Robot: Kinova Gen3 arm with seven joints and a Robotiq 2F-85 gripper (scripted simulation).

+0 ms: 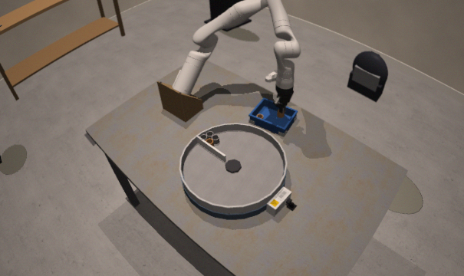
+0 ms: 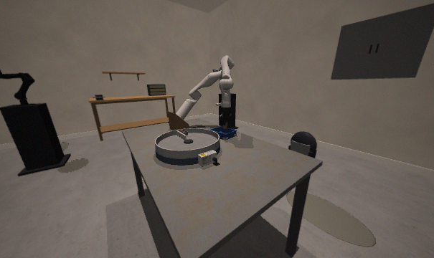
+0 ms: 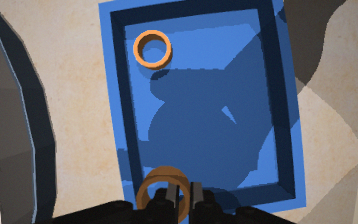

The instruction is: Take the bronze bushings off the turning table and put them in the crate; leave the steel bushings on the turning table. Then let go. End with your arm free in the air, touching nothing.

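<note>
Now: the blue crate 6 cm behind my hand, 1 cm to the left of it and 9 cm below it. Also, from my hand: round turning table: 4 cm ahead, 35 cm to the right, 6 cm below.
</note>
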